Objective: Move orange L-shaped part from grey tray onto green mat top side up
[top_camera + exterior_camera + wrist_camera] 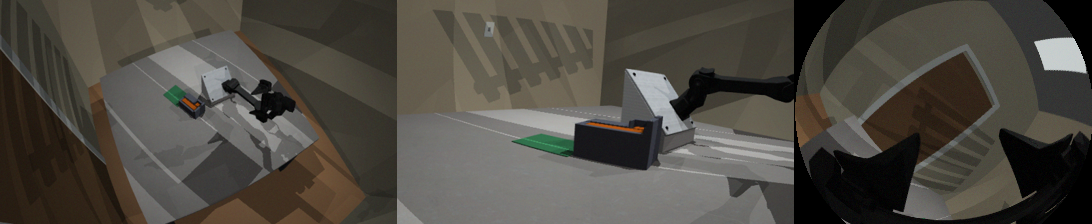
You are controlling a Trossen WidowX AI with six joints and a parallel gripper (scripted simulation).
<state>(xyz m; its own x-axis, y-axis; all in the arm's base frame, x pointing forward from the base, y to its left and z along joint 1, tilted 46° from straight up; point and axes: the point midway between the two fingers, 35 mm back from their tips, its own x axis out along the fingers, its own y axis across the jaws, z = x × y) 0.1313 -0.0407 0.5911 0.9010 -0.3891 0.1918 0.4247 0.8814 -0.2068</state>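
The orange part is 5 cm ahead of my gripper tip, 41 cm to the right of it and 47 cm below it. The rest, counted from my gripper tip: green mat 9 cm ahead, 57 cm to the right, 54 cm below.
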